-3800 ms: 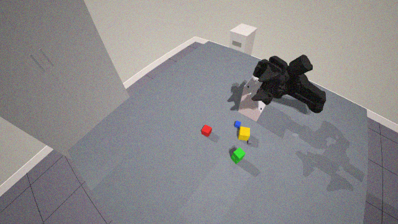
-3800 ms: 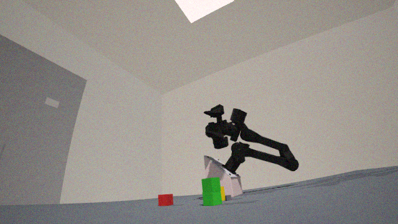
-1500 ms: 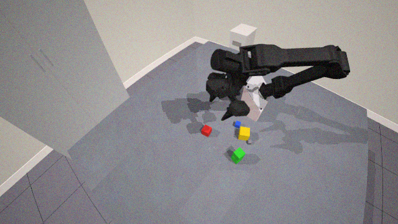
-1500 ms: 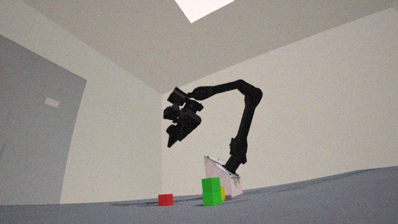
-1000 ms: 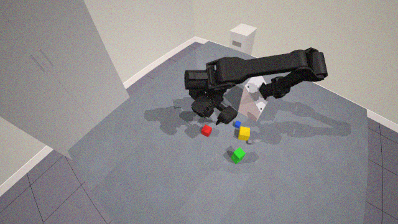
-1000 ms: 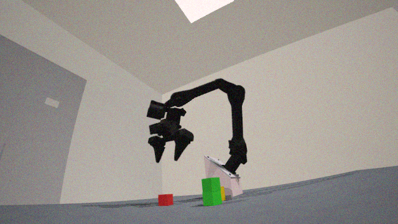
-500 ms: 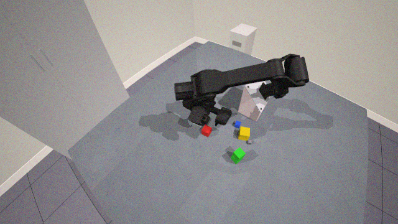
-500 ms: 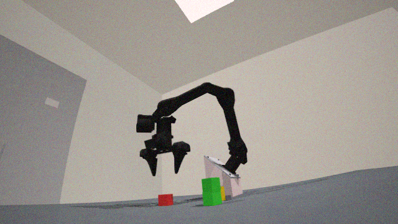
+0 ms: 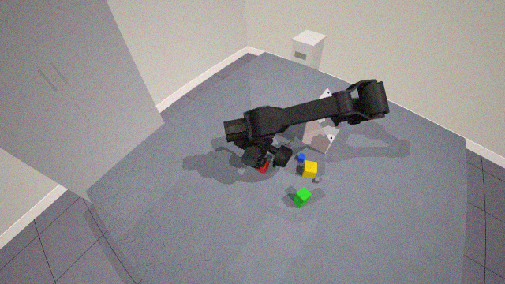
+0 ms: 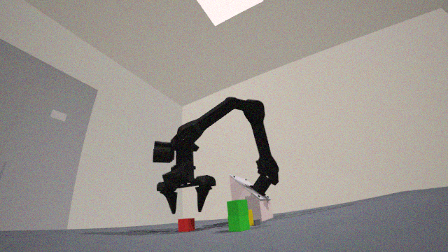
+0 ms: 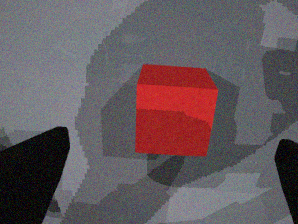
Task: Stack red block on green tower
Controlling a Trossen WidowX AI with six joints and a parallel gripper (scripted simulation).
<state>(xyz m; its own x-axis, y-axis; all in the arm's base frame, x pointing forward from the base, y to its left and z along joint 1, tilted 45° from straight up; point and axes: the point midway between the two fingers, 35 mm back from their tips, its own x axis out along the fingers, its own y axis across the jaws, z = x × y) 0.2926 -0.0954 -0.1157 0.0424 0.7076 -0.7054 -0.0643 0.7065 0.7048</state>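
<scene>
The red block lies 30 mm below my gripper tip. From my gripper tip the other things lie so: small blue block 110 mm to the left, 110 mm behind, 40 mm below; then yellow block 160 mm to the left, 80 mm behind, 30 mm below; then purple block 510 mm to the left, 510 mm ahead, 30 mm below.
</scene>
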